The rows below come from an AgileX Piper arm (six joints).
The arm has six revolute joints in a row. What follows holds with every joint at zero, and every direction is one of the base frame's. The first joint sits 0.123 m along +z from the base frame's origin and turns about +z. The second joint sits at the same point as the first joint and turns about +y. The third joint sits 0.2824 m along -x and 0.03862 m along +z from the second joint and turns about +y. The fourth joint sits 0.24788 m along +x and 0.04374 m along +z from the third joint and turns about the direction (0.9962, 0, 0.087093). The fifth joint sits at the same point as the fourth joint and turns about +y. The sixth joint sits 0.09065 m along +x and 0.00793 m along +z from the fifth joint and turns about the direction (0.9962, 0, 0.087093). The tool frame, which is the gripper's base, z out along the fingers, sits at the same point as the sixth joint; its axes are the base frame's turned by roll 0, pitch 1.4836 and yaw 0 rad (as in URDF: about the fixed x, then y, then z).
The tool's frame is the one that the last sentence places.
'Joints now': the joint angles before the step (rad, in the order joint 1, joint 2, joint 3, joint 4, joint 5, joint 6). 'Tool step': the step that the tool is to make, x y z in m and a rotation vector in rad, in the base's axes. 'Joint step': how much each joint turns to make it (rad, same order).
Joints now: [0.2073 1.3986 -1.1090 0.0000 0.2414 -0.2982]
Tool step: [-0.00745 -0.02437 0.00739 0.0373 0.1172 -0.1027]
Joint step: [-0.0720 -0.0285 -0.0373 0.0001 0.1750 0.0644]
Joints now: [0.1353 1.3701 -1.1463 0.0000 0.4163 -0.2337]
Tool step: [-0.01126 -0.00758 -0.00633 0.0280 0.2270 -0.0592]
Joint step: [-0.0215 0.0000 -0.0378 0.0076 0.2596 0.0613]
